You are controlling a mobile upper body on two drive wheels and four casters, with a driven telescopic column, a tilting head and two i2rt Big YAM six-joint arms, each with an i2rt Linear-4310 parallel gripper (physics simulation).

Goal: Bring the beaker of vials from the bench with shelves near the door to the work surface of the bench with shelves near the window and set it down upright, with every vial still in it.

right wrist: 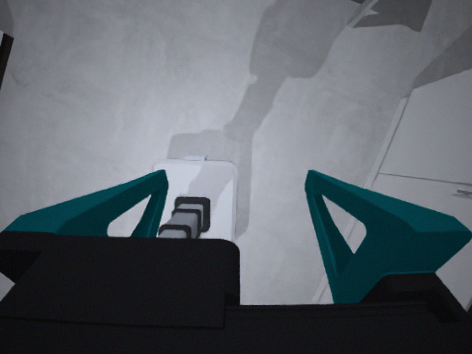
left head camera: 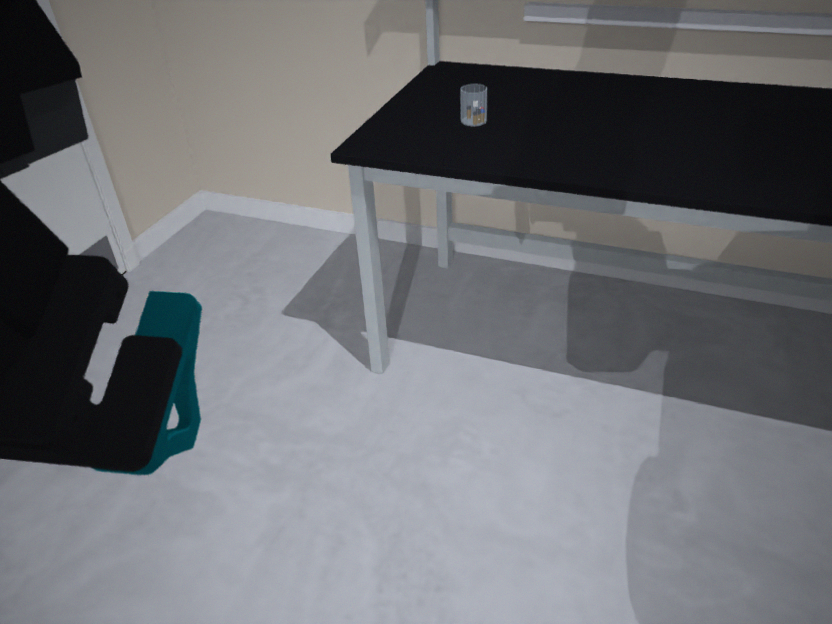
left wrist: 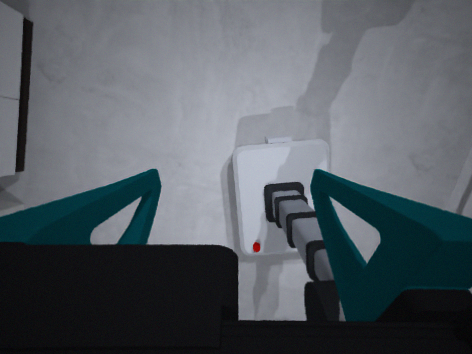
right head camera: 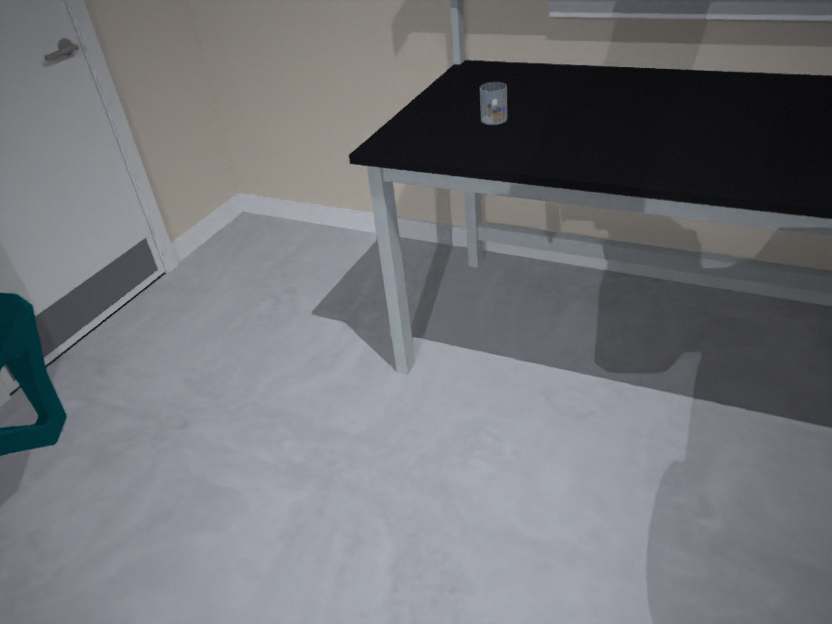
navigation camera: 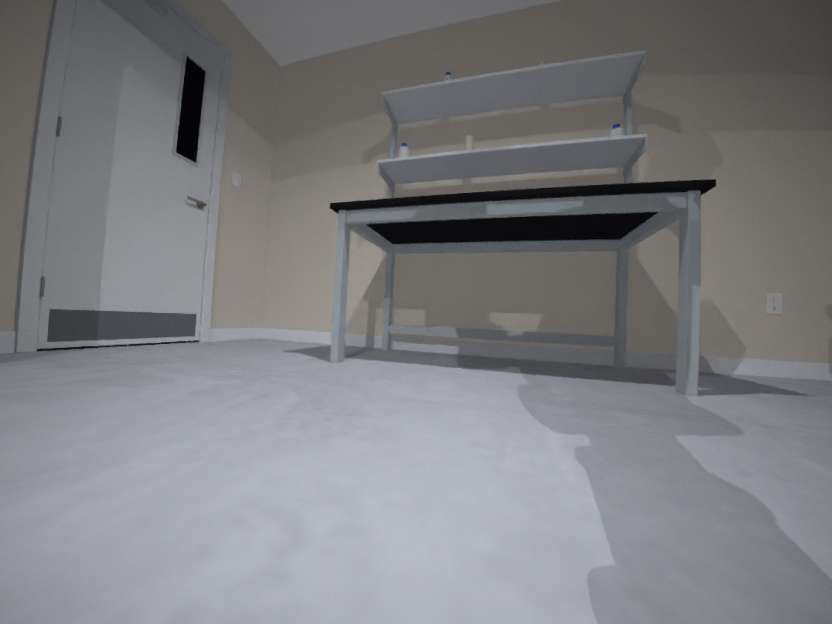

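Note:
A clear glass beaker [left head camera: 473, 106] [right head camera: 493, 104] with several small vials in it stands upright near the left end of the black top of the bench by the door [left head camera: 604, 127] [right head camera: 625, 120] [navigation camera: 524, 193]. My left gripper [left wrist: 235, 177] is open and empty, high above the floor. In the left head camera it shows at the left, apart from the bench, and one teal finger shows in the right head camera. My right gripper [right wrist: 236, 177] is open and empty above the floor. The bench with shelves near the window does not show in these views.
A white door [right head camera: 73, 161] [navigation camera: 134, 201] stands left of the bench. Two shelves [navigation camera: 510, 161] with bottles rise above the bench top. Its front left leg [left head camera: 369, 268] [right head camera: 393, 268] stands on the floor. My white base [left wrist: 255, 170] [right wrist: 220, 175] shows below the grippers. White cabinets [right wrist: 430, 150] stand at the right wrist view's right.

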